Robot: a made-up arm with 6 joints. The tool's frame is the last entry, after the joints.
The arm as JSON. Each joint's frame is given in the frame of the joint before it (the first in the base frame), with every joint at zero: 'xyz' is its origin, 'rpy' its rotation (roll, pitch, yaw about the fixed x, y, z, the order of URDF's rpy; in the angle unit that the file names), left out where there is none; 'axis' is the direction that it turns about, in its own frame. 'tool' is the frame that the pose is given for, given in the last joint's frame.
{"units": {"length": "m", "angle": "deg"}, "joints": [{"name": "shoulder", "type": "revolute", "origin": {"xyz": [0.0, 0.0, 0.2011]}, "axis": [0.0, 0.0, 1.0]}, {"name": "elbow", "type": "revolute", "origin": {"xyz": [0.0, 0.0, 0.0]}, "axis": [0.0, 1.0, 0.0]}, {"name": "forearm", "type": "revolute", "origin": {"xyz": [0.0, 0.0, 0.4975]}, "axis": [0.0, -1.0, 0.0]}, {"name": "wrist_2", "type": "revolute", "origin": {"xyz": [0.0, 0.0, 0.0]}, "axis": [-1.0, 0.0, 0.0]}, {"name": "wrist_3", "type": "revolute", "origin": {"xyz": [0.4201, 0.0, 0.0]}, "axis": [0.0, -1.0, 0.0]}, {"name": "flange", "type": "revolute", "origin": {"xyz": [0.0, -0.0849, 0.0]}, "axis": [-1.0, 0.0, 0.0]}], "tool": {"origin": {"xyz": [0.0, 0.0, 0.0]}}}
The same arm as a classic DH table. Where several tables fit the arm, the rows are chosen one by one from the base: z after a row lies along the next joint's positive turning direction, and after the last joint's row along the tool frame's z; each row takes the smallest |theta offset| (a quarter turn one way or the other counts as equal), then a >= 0, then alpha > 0; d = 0 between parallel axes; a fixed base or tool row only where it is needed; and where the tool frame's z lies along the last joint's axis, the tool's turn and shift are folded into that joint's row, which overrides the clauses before.
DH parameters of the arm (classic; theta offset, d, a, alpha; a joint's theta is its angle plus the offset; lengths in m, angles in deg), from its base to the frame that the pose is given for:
shoulder: 0.00 0.2011 0.0000 -90.00
elbow: -90.00 0.0000 0.4975 180.00
forearm: 0.00 0.0000 0.0000 -90.00
wrist_2: 0.00 -0.4201 0.0000 90.00
wrist_3: 0.00 0.0849 0.0000 -90.00
flange: 90.00 0.0000 0.0000 90.00
tool (fixed): -90.00 0.0000 0.0000 0.00

